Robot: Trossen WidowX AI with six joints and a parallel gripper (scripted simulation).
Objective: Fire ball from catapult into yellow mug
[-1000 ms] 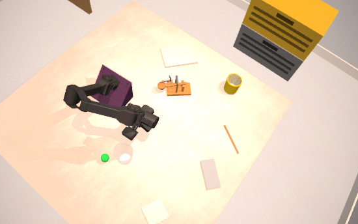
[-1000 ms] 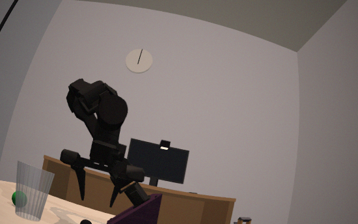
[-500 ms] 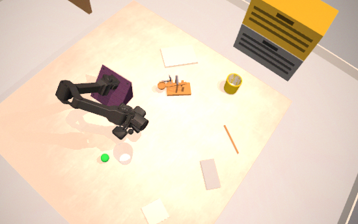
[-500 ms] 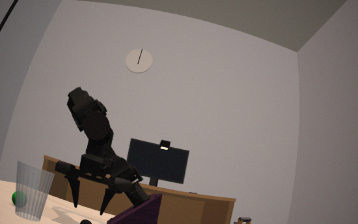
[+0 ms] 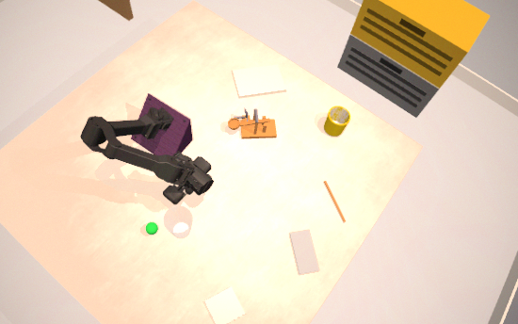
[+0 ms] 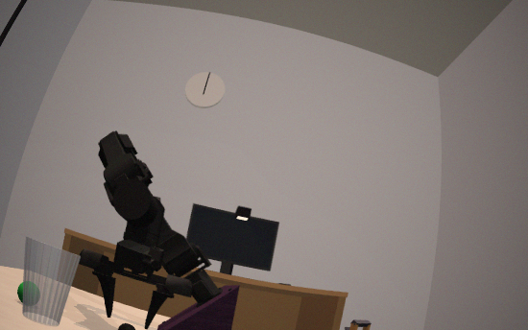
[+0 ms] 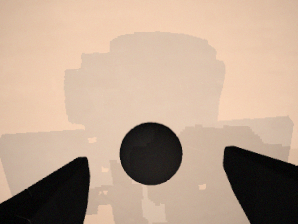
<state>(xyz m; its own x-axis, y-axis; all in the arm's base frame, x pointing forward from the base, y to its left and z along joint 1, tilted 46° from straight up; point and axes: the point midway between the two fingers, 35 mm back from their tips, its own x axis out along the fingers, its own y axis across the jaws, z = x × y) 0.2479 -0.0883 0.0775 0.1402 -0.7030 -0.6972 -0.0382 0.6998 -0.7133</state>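
The black ball is 2 cm below my gripper tip. Round my gripper tip: green ball 19 cm to the right, 1 cm below; then orange catapult 3 cm behind, 36 cm to the left, 2 cm above; then clear glass 8 cm ahead, 12 cm to the right.
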